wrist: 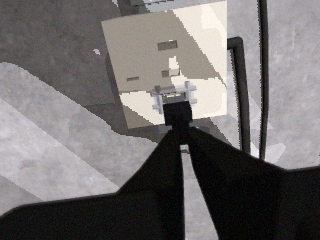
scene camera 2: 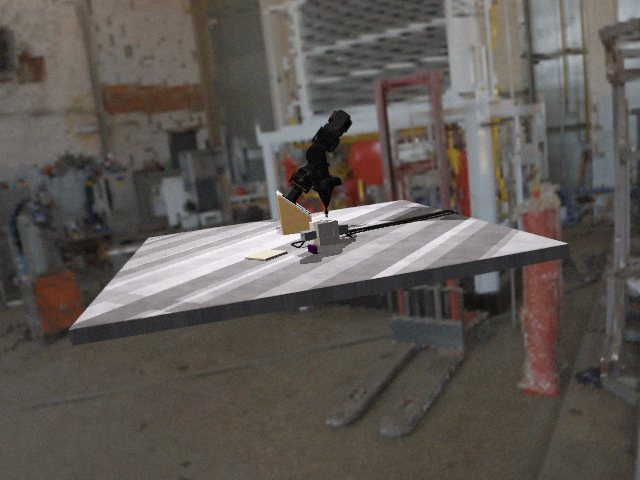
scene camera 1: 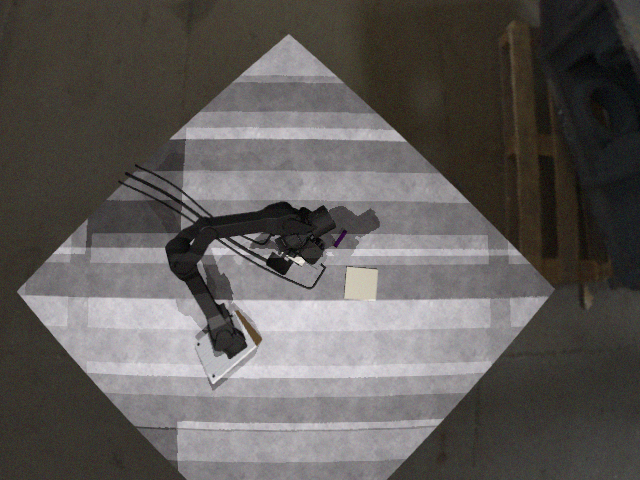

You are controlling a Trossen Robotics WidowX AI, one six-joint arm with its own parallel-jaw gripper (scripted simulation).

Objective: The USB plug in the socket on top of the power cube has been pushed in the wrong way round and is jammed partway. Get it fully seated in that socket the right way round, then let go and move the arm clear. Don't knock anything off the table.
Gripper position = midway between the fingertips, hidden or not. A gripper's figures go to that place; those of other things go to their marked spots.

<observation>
My gripper (wrist: 182,136): 0.11 m from the lens. A dark USB plug (wrist: 177,112): 0.12 m from the lens. A beige power cube (wrist: 145,51): 0.14 m from the lens.
</observation>
